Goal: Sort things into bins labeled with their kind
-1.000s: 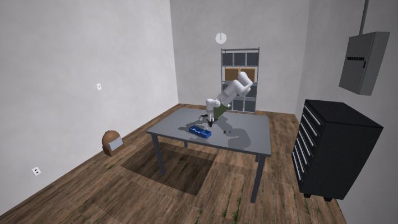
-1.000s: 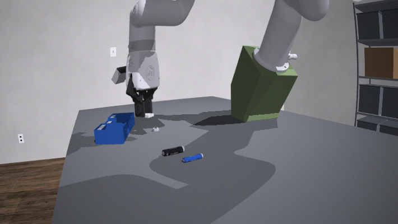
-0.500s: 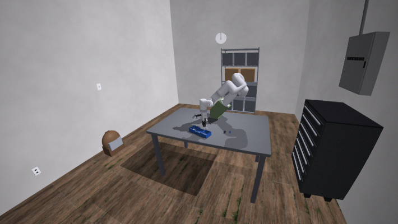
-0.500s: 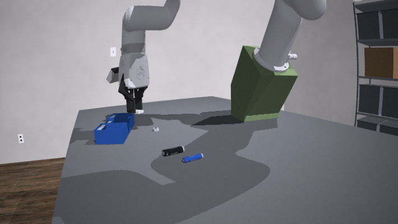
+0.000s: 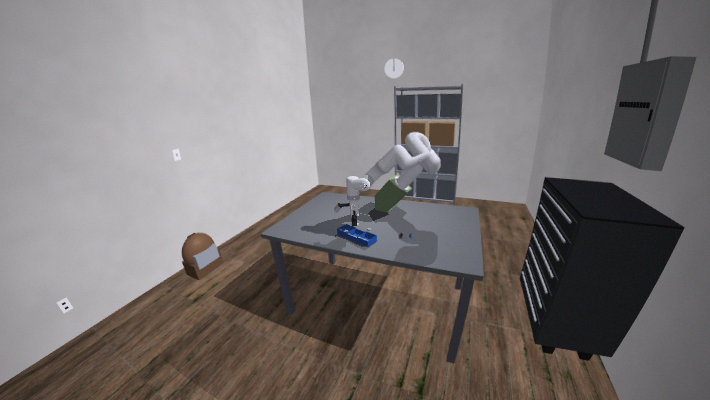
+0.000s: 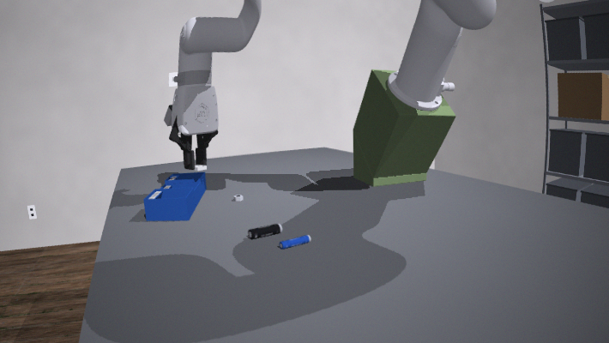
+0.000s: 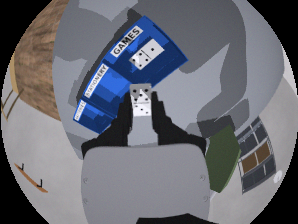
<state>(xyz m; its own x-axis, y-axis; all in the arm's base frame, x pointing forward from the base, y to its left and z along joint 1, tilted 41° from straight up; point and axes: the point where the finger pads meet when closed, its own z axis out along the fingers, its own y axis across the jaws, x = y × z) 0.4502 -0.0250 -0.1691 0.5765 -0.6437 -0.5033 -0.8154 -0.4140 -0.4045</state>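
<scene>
Right now my hand is 70 mm above the white dotted piece, 40 mm to the left of it and 20 mm short of it. The rest, counted from my hand: blue bin 60 mm below, 40 mm to the left, 40 mm ahead; small nut 80 mm below, 80 mm behind, 60 mm to the left; white domino 20 mm below.
</scene>
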